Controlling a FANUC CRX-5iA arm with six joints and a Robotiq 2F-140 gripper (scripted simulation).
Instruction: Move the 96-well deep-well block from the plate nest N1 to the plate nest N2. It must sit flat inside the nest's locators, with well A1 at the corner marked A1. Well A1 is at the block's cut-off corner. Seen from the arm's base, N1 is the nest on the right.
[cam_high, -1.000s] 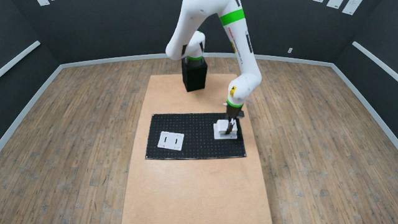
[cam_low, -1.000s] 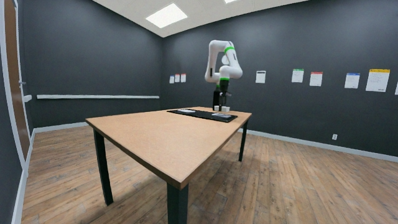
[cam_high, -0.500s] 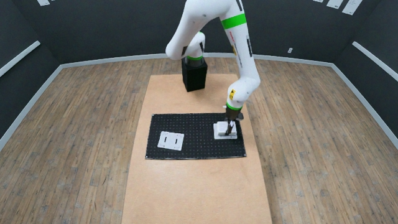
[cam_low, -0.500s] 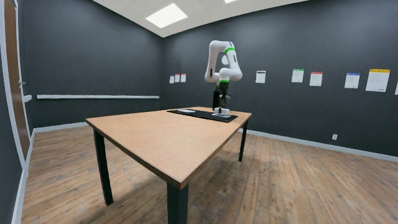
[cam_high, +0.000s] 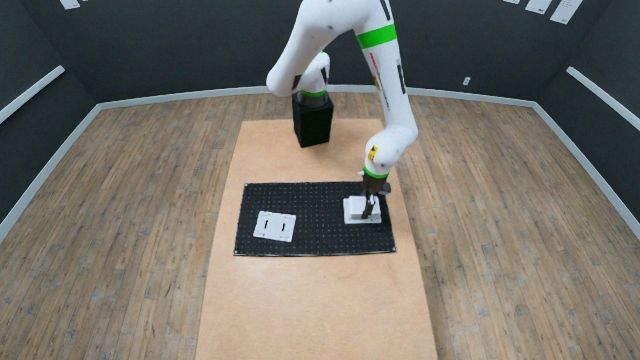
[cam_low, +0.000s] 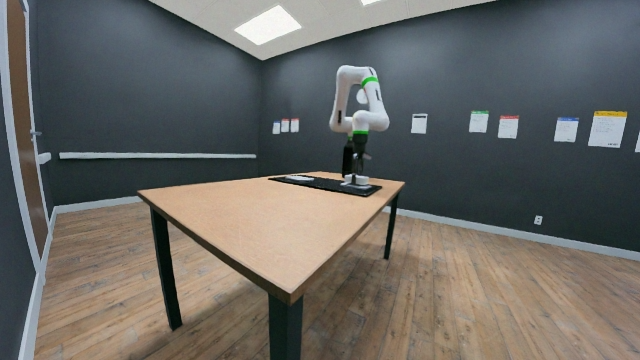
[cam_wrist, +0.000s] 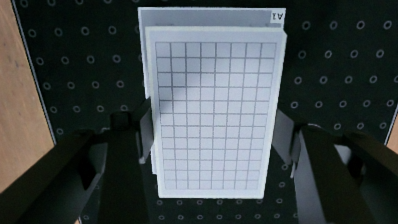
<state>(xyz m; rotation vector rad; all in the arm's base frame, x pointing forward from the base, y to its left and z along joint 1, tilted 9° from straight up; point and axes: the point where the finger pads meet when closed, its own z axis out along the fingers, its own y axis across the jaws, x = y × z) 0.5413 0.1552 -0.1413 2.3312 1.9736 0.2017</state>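
My hand is 1 cm above the 96-well deep-well block. The rest, counted from my hand: A1 label (7 cm to the left, 7 cm ahead, 4 cm below); plate nest N2 (5 cm below); plate nest N1 (40 cm to the right, 5 cm below, 1 cm ahead).
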